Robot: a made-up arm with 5 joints.
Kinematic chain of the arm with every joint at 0, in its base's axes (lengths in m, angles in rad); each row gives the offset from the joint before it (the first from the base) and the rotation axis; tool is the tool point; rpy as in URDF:
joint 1: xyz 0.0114 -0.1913 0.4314 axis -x
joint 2: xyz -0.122 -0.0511 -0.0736 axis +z
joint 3: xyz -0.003 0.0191 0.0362 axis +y
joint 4: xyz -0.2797 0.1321 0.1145 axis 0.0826 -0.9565 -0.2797
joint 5: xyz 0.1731 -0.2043 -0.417 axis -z
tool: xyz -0.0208 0.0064 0.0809 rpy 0 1.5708 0
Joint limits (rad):
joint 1: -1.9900..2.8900
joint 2: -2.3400..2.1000
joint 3: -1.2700..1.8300
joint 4: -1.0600..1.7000
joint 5: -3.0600..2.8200
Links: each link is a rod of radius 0.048 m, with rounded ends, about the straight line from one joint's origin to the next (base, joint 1, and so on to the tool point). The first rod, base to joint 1, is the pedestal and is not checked.
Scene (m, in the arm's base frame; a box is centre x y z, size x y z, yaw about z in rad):
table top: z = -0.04
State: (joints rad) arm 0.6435 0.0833 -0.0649 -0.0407 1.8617
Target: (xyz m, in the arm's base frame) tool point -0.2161 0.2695 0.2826
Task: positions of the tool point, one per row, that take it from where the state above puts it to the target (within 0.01 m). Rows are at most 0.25 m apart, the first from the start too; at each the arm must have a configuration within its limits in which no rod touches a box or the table.
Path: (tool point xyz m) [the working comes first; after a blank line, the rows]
Joints at the target: -1.4256 -0.2138 -0.7762 -0.9286 1.8412
Straight joint move there: touches the table top.

1: -0.1484 -0.3883 0.1963
2: -0.0909 -0.3207 0.1450
3: -0.0314 -0.2374 0.1262
4: 0.0269 -0.1542 0.1444
5: 0.0808 -0.0879 0.1964
6: 0.0255 0.0292 0.1408
7: -0.0787 0.1668 0.1633
8: -0.2161 0.2695 0.2826

